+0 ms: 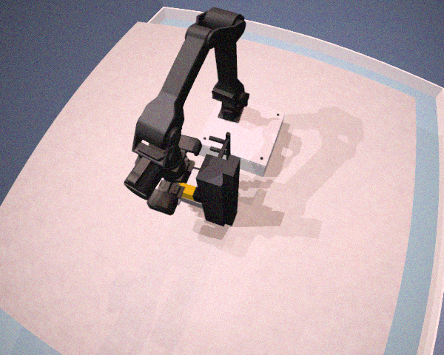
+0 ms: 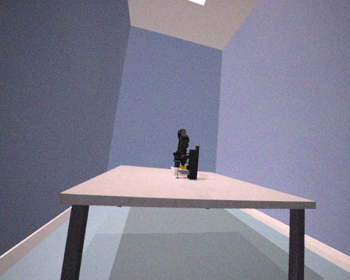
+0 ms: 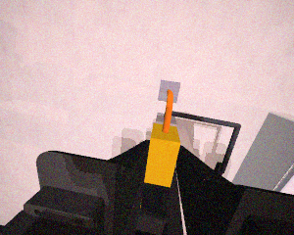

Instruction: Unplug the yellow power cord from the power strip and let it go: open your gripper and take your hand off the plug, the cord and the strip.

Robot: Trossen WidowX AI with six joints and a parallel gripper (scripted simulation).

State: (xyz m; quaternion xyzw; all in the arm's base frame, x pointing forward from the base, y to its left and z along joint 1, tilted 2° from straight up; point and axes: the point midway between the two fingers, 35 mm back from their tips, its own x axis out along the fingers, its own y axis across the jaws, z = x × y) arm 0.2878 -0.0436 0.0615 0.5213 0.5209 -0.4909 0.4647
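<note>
My gripper tip is 10 cm to the right of the black power strip and 3 cm below it. The rest, counted from my gripper tip: yellow plug: 3 cm to the left.
</note>
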